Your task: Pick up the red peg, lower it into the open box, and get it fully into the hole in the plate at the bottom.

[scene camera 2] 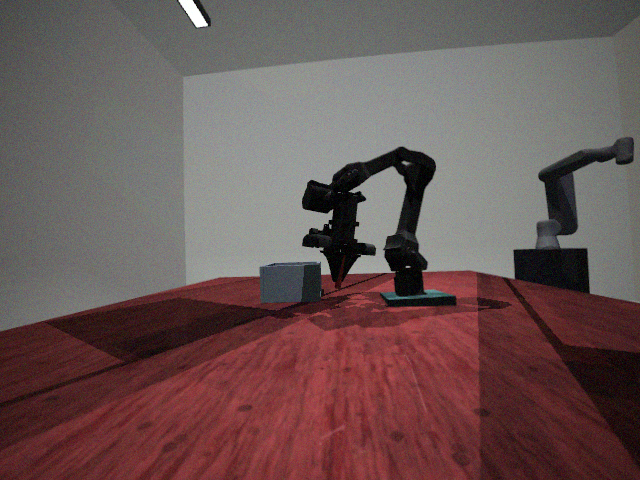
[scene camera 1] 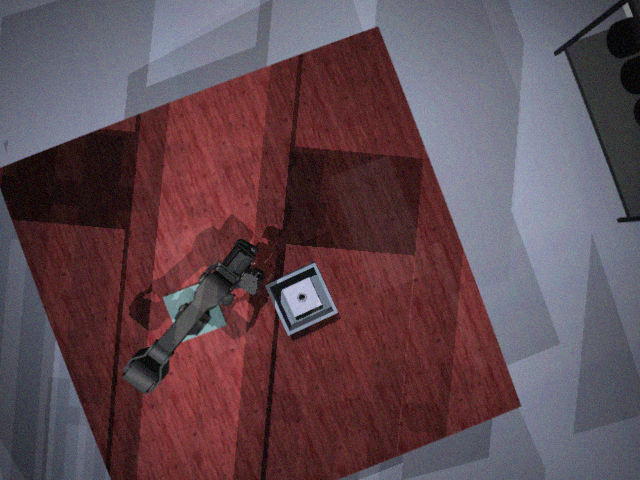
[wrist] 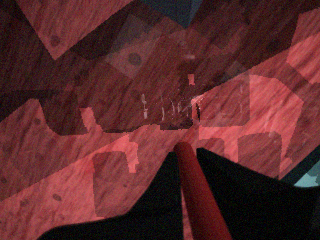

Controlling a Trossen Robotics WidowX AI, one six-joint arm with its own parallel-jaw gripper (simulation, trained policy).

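Observation:
My gripper's visible here, and it shows in the wrist view as well as in scene camera 1. I can also see a grey box and a plate.

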